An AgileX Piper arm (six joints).
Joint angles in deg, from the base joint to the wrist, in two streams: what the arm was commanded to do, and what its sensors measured. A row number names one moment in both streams.
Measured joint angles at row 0: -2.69, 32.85, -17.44, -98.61, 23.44, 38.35
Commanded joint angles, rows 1 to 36: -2.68, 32.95, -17.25, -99.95, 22.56, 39.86; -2.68, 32.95, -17.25, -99.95, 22.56, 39.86; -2.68, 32.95, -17.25, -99.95, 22.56, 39.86; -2.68, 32.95, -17.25, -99.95, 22.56, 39.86; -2.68, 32.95, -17.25, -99.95, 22.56, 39.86; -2.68, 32.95, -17.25, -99.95, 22.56, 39.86; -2.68, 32.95, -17.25, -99.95, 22.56, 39.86; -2.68, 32.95, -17.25, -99.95, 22.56, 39.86; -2.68, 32.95, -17.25, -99.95, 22.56, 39.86; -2.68, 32.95, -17.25, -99.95, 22.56, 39.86; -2.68, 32.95, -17.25, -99.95, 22.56, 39.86; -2.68, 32.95, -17.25, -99.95, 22.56, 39.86; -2.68, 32.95, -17.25, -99.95, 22.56, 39.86; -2.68, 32.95, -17.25, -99.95, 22.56, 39.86; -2.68, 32.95, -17.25, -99.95, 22.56, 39.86; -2.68, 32.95, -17.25, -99.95, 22.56, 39.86; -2.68, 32.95, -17.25, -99.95, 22.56, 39.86; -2.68, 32.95, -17.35, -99.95, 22.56, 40.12; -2.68, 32.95, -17.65, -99.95, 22.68, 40.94; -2.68, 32.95, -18.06, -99.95, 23.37, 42.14; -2.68, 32.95, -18.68, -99.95, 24.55, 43.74; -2.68, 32.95, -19.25, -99.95, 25.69, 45.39; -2.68, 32.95, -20.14, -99.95, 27.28, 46.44; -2.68, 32.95, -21.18, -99.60, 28.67, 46.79; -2.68, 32.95, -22.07, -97.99, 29.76, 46.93; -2.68, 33.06, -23.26, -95.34, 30.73, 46.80; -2.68, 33.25, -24.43, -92.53, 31.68, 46.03; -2.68, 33.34, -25.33, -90.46, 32.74, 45.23; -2.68, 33.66, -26.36, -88.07, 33.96, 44.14; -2.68, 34.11, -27.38, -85.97, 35.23, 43.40; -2.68, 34.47, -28.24, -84.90, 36.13, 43.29; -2.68, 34.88, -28.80, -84.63, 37.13, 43.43; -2.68, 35.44, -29.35, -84.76, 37.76, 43.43; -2.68, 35.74, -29.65, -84.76, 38.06, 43.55; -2.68, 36.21, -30.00, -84.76, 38.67, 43.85; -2.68, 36.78, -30.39, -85.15, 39.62, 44.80
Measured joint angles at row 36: -2.69, 35.29, -28.50, -84.70, 35.84, 44.09
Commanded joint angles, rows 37 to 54: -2.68, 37.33, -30.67, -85.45, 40.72, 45.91; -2.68, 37.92, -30.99, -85.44, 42.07, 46.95; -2.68, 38.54, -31.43, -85.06, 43.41, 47.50; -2.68, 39.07, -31.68, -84.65, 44.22, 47.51; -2.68, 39.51, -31.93, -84.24, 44.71, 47.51; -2.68, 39.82, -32.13, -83.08, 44.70, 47.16; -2.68, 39.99, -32.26, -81.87, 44.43, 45.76; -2.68, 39.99, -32.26, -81.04, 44.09, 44.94; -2.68, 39.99, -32.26, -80.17, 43.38, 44.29; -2.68, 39.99, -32.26, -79.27, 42.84, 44.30; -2.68, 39.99, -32.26, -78.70, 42.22, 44.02; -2.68, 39.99, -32.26, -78.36, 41.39, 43.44; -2.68, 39.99, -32.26, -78.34, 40.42, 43.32; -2.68, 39.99, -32.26, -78.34, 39.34, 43.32; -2.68, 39.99, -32.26, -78.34, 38.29, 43.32; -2.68, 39.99, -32.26, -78.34, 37.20, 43.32; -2.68, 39.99, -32.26, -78.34, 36.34, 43.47; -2.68, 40.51, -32.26, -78.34, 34.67, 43.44
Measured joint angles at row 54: -2.69, 40.16, -31.83, -77.33, 38.59, 43.96
